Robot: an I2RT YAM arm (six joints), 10 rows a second.
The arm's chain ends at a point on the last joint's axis. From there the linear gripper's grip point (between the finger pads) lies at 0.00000 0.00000 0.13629 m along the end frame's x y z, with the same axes.
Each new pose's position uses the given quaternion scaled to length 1; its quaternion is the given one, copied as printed.
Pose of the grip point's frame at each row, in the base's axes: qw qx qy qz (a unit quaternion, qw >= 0); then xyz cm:
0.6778 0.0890 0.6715 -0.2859 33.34 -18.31 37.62
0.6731 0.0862 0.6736 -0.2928 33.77 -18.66 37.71
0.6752 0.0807 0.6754 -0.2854 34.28 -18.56 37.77
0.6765 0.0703 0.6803 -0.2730 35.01 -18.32 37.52
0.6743 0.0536 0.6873 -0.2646 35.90 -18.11 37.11
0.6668 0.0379 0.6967 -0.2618 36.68 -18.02 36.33
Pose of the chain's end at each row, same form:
0.6778 0.0890 0.6715 -0.2859 21.63 -11.43 36.50
0.6731 0.0862 0.6736 -0.2928 22.10 -11.70 36.65
0.6752 0.0807 0.6754 -0.2854 22.48 -11.82 36.75
0.6765 0.0703 0.6803 -0.2730 22.99 -11.96 36.64
0.6743 0.0536 0.6873 -0.2646 23.65 -12.17 36.44
0.6668 0.0379 0.6967 -0.2618 24.29 -12.36 35.97

